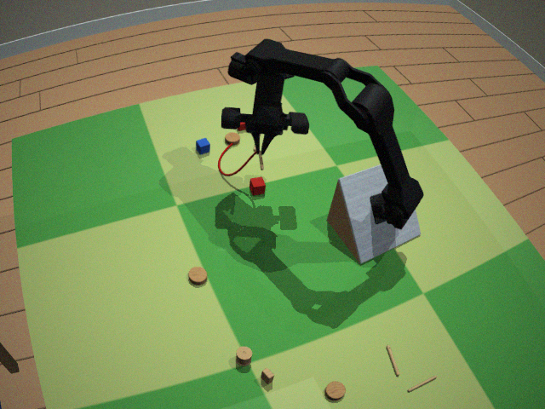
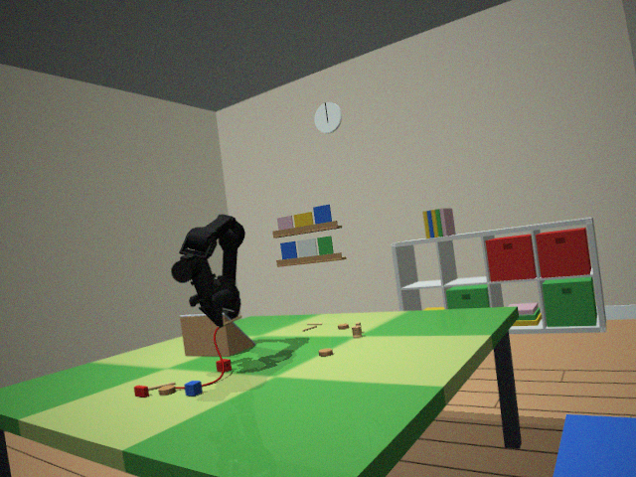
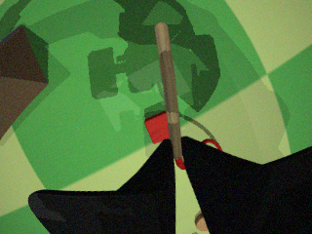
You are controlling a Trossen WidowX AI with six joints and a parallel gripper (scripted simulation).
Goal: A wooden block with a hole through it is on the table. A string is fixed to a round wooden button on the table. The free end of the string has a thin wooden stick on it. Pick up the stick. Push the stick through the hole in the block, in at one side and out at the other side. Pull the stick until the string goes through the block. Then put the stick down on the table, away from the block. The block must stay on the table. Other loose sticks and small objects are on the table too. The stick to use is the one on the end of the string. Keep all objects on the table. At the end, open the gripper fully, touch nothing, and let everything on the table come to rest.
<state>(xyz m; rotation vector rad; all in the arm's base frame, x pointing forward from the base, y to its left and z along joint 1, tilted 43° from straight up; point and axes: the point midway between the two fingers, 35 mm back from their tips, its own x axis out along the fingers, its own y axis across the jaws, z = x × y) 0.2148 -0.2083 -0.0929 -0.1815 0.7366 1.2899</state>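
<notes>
Right now the red block is 110 mm below my gripper tip and 10 mm behind it. The rest, counted from my gripper tip: blue block 180 mm to the right, 110 mm below, 60 mm ahead; thin wooden stick 10 mm to the left, 10 mm ahead; round wooden button 190 mm to the right, 120 mm below, 20 mm behind.
</notes>
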